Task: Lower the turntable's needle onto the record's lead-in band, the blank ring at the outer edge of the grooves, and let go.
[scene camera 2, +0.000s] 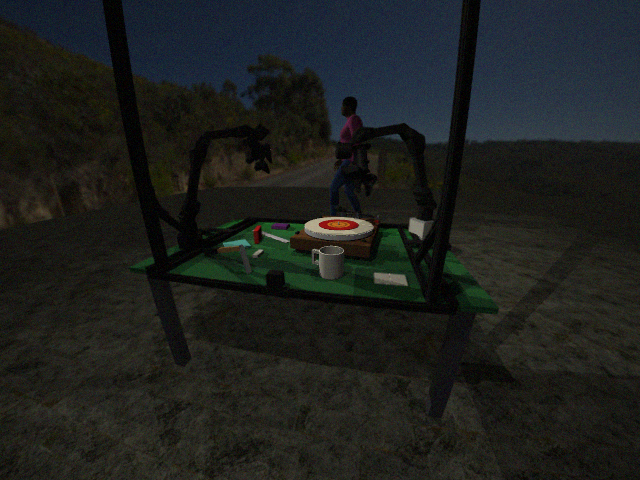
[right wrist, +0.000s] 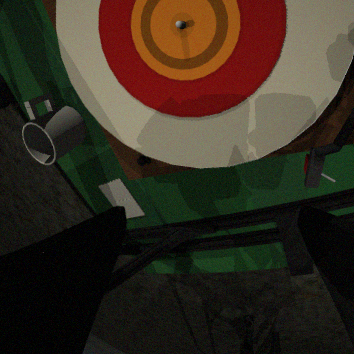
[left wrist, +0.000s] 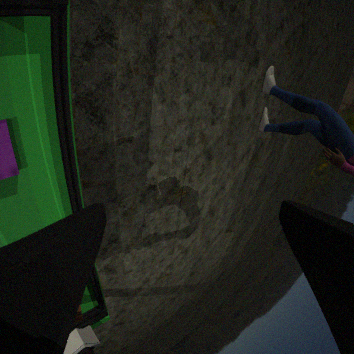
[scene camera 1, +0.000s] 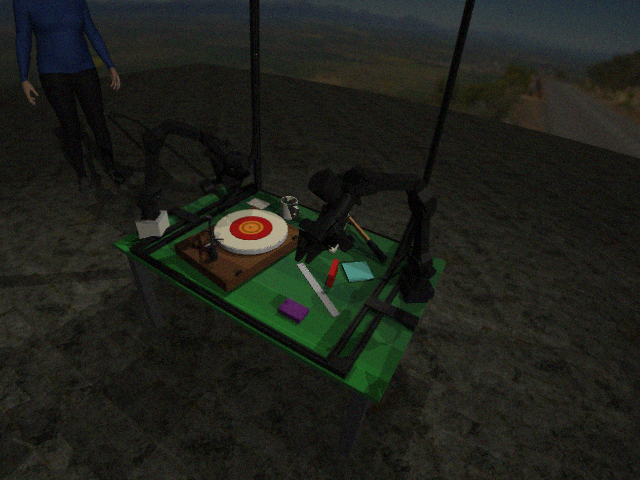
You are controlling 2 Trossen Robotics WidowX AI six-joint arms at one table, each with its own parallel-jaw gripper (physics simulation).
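Places are measured from the left arm's base along level axes (x ahead, y left, z up), in millimetres.
Pixels of known places: left gripper, fingertip midpoint: [scene camera 2: 270, 168] [left wrist: 194, 211] [scene camera 1: 301, 262]; right gripper, fingertip midpoint: [scene camera 2: 363, 194] [right wrist: 214, 216] [scene camera 1: 229, 192]; left arm's base at its link origin: [scene camera 2: 189, 232] [scene camera 1: 417, 282]; right arm's base at its link origin: [scene camera 2: 424, 219] [left wrist: 83, 351] [scene camera 1: 151, 215].
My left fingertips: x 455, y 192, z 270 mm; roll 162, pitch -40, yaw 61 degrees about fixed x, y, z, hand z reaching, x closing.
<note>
Ahead of a thing's pixels: the offset from my left fingertips to its top centre. "*": to the spot under its first point.
The record [scene camera 1: 276, 237] [scene camera 2: 312, 228] [right wrist: 310, 40], white with a red ring and orange centre, lies on the brown wooden turntable [scene camera 1: 227, 276] [scene camera 2: 330, 246]. The dark tonearm {* dy -334, dx +290, dz -204 mm} [scene camera 1: 211, 248] stands at the turntable's near-left side in scene camera 1. Its headshell {dy -560, dx +327, dz -213 mm} [right wrist: 314, 167], with a red part and a thin pale lever, shows beyond the record's rim in the right wrist view; the needle tip is not distinguishable. My right gripper [scene camera 1: 214, 188] [scene camera 2: 368, 188] [right wrist: 214, 216] is open and empty, above the table and off the record. My left gripper [scene camera 1: 306, 253] [scene camera 2: 266, 161] [left wrist: 194, 211] is open and empty, high above the table.
A mug {* dy -711, dx -11, dz -256 mm} [scene camera 1: 289, 207] [scene camera 2: 330, 262] [right wrist: 67, 131] and a pale card {dy -869, dx +137, dz -323 mm} [scene camera 2: 390, 279] [right wrist: 122, 199] are near the turntable. A pale strip {dy -243, dx -89, dz -324 mm} [scene camera 1: 317, 289], red block {dy -289, dx -155, dz -266 mm} [scene camera 1: 332, 273], purple block {dy -128, dx +5, dz -308 mm} [scene camera 1: 293, 310], teal square {* dy -317, dx -260, dz -316 mm} [scene camera 1: 357, 271] and hammer [scene camera 1: 364, 235] lie farther right. Dark rails and posts frame the table.
</note>
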